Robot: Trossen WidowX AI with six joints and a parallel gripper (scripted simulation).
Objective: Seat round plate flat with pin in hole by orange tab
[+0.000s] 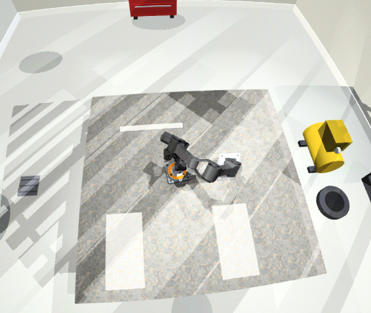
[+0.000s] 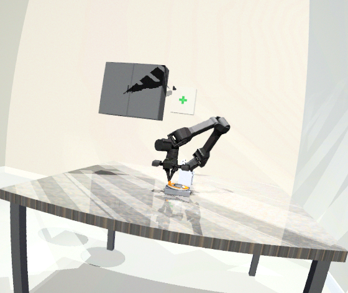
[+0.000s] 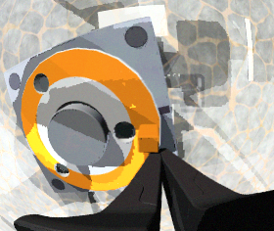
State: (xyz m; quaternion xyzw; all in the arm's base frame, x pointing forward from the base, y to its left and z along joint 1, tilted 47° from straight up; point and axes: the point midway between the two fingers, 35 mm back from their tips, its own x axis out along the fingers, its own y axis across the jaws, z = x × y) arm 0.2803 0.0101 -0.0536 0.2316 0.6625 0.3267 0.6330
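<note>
My gripper tip is now 5 cm to the right of the square grey base, 2 cm above it and 1 cm short of it.
</note>
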